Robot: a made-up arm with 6 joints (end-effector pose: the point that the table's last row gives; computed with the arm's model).
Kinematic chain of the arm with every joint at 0, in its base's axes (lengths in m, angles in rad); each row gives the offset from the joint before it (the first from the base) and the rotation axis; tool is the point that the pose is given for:
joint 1: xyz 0 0 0.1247 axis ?
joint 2: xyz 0 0 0 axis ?
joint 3: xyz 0 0 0.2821 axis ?
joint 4: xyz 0 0 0 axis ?
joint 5: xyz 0.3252 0 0 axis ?
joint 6: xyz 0 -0.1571 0 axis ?
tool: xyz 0 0 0
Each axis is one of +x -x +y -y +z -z.
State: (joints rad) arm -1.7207 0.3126 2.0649 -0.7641 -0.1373 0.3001
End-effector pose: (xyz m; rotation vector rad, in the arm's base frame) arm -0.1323 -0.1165 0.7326 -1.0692 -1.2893 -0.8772
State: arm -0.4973 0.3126 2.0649 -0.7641 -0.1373 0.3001
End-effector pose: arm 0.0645 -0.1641 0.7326 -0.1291 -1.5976 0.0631
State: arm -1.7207 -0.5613 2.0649 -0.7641 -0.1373 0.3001
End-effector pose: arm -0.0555 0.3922 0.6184 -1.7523 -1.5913 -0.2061
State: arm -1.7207 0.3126 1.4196 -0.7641 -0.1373 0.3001
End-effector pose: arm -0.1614 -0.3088 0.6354 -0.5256 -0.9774 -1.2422
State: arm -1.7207 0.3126 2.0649 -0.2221 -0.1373 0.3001
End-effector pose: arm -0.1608 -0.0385 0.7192 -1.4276 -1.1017 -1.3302
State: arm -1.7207 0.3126 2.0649 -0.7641 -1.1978 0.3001
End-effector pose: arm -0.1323 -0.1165 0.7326 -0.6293 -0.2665 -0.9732
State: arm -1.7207 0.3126 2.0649 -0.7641 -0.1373 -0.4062
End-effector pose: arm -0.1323 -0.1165 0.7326 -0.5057 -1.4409 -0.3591
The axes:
joint 1: +z
joint 2: +y
joint 3: -y
joint 4: -x
joint 5: -y
joint 6: -x

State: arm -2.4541 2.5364 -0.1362 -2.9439 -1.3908 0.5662
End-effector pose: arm 0.2087 -0.0280 -0.2268 -1.2308 1.5996 0.8746
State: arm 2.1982 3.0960 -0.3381 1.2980 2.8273 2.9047
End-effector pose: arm 0.2351 -0.2521 -0.2082 -0.9737 -1.7686 2.1326
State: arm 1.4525 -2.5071 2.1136 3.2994 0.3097 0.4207
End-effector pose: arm -0.1802 -0.2017 -0.4241 0.5545 1.1628 -1.0933
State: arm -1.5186 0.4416 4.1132 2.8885 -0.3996 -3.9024
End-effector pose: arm 0.1446 0.1479 0.1814 -2.0602 -1.3873 1.8911
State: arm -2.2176 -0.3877 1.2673 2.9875 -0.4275 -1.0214
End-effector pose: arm 0.2191 0.0326 0.7079 1.4233 -0.3865 1.4262
